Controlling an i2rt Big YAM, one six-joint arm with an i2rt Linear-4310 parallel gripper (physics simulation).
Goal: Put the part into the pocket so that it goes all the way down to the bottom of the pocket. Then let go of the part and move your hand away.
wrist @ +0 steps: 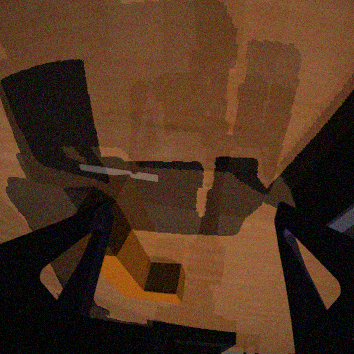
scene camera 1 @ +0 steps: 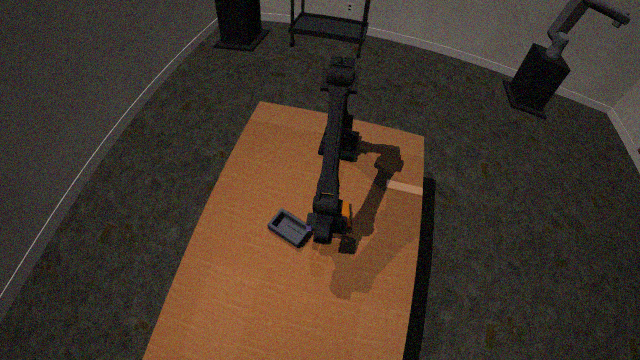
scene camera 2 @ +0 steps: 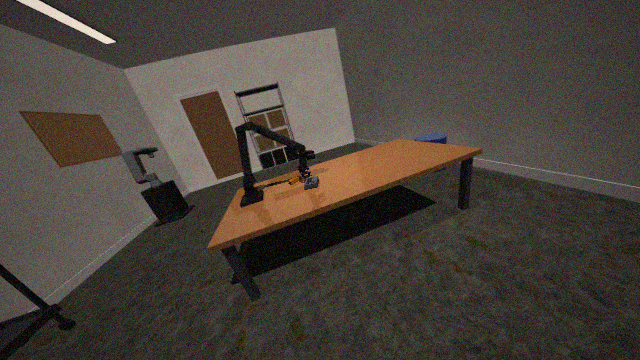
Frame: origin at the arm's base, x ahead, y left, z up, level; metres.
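Seen in the pictures: gripper, fingertip midpoint: [wrist: 191, 210] [scene camera 2: 305, 178]; arm's base, origin of the base link: [wrist: 189, 346] [scene camera 2: 252, 196].
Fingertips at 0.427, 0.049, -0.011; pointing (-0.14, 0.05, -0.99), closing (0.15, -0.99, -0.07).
Note:
Pixels of each thing's top centre, then the offset from my fingertips to it, as dx, dy, dz. Level surfaces: height alone.
- orange part, middle of its top: [wrist: 130, 275] [scene camera 1: 341, 213] [scene camera 2: 295, 178] -0.075, +0.038, +0.013
- grey block with the pocket, middle of its top: [scene camera 1: 289, 225] [scene camera 2: 311, 180] +0.031, -0.136, +0.019
- wooden table, its level: dz -0.017
The orange part [scene camera 1: 346, 212] [scene camera 2: 294, 180] [wrist: 126, 287] lies on the table beside the grey block with the pocket [scene camera 1: 300, 243] [scene camera 2: 311, 185], not in it. A narrow strip of the block [wrist: 343, 220] shows at the right edge of the wrist view. My gripper [scene camera 1: 330, 233] [scene camera 2: 305, 175] [wrist: 191, 210] is open and empty, low over the table between the part and the block. In the wrist view the left finger overlaps the part and hides some of it; the right finger is well away from it. The arm hides some of the part in scene camera 1.
The wooden table [scene camera 1: 240, 300] [scene camera 2: 380, 165] carries the arm's base [scene camera 2: 251, 196]. Dark shadows of the arm fall around the part. A pale strip [scene camera 1: 405, 187] [wrist: 117, 171] lies on the table. A second robot on a pedestal [scene camera 1: 537, 75] [scene camera 2: 166, 200] stands away from the table.

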